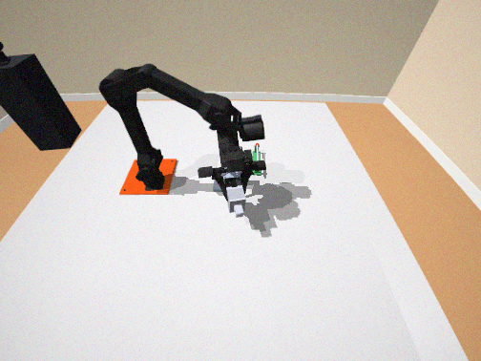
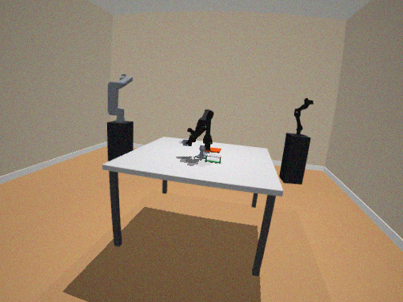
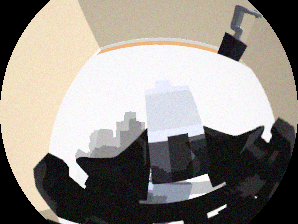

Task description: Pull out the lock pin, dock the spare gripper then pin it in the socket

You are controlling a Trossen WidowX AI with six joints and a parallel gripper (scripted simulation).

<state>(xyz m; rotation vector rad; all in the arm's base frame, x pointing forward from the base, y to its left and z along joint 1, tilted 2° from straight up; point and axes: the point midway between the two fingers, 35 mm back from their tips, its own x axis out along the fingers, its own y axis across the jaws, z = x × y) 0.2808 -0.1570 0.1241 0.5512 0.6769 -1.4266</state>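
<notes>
My gripper tip is 150 mm to the right of the grey mount, 60 mm above it and 10 mm short of it. Also, from my gripper tip: spare gripper: 10 mm above; then green pin cradle: 260 mm to the left, 120 mm ahead, 90 mm below.
</notes>
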